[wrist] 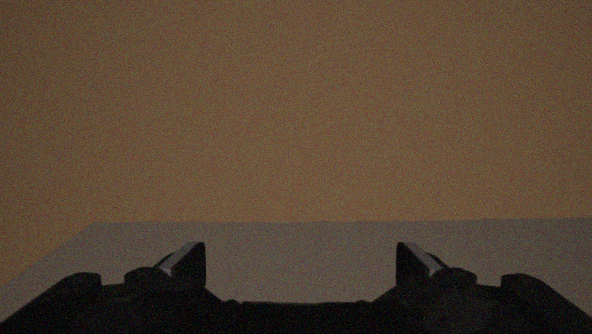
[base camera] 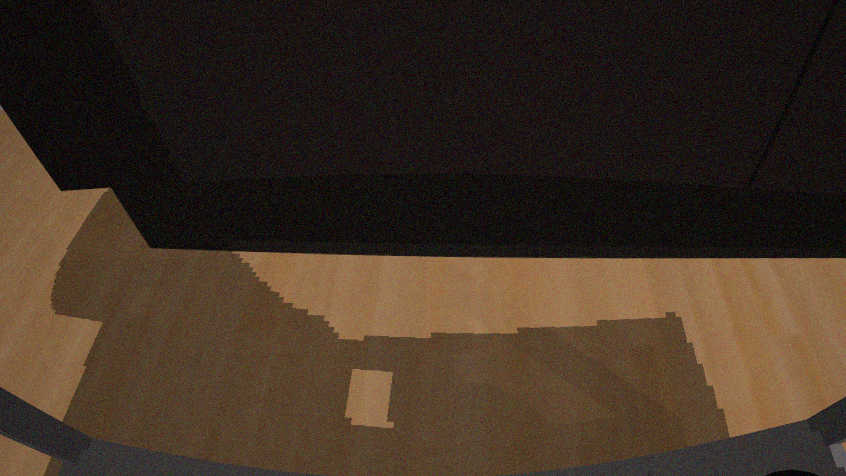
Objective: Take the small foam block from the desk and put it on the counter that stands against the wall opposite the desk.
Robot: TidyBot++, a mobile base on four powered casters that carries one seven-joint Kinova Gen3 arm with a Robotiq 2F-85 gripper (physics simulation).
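Places are measured from the arm's base along level axes (x ahead, y left, z up), in centimetres.
Where they show: gripper, fingertip midpoint: (wrist: 300,263).
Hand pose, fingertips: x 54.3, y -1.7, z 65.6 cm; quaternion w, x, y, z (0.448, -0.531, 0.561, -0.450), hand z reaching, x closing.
After its pixels a point has its place.
The foam block does not show in either view. My gripper (wrist: 300,263) {y -1.7, x 54.3, z 65.6 cm} is open, its two dark fingers wide apart with nothing between them. In the wrist view a flat grey top (wrist: 525,245) {y -31.3, x 80.0, z 51.3 cm} lies beyond and below the fingers; its far edge runs across the view and its left end is cut off at a slant. I cannot tell from its look whether this is the counter or the desk. In the base camera view a large, dark piece of furniture (base camera: 443,216) {y -0.3, x 38.9, z -34.2 cm} stands close in front of the base. The gripper does not show there.
A tan surface (wrist: 300,100) {y -2.8, x 92.2, z 69.7 cm} fills the wrist view beyond the grey top. In the base camera view the wooden floor (base camera: 473,290) {y -2.7, x 34.8, z -39.7 cm} runs between the furniture and the base's dark rim (base camera: 177,461) {y 23.1, x 17.2, z -39.7 cm}, with a shadow across it. The furniture's left end shows, with floor beside it.
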